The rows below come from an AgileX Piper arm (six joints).
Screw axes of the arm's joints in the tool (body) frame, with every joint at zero. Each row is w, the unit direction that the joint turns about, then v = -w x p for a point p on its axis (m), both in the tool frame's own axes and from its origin. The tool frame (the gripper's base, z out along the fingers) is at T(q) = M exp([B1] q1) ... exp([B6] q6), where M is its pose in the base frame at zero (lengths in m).
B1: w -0.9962 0 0.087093 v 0.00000 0.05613 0.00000
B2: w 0 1 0 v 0.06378 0.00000 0.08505
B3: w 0 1 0 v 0.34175 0.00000 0.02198
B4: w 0 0 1 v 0.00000 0.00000 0.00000
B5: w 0 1 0 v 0.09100 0.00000 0.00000
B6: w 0 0 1 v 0.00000 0.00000 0.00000
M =
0.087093 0 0.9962 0.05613
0 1 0 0.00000
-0.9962 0 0.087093 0.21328
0 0 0 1
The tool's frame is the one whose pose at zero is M.
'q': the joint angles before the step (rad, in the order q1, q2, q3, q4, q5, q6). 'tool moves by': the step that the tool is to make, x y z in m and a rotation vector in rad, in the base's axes. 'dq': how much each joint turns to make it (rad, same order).
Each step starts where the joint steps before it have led.
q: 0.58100, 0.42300, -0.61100, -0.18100, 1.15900, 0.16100
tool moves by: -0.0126, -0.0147, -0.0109, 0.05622, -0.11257, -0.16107
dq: -0.17461, -0.13269, 0.06985, 0.00149, -0.06426, -0.00261
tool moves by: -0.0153, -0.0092, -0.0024, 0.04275, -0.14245, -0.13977
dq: -0.15144, -0.12835, 0.03328, 0.00055, -0.05484, -0.00342
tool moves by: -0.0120, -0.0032, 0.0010, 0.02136, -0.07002, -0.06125
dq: -0.06381, -0.07290, -0.00009, 0.00582, 0.00002, 0.00018
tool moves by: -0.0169, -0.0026, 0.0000, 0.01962, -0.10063, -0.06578
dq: -0.06563, -0.10210, 0.00014, 0.00164, -0.00013, 0.00242
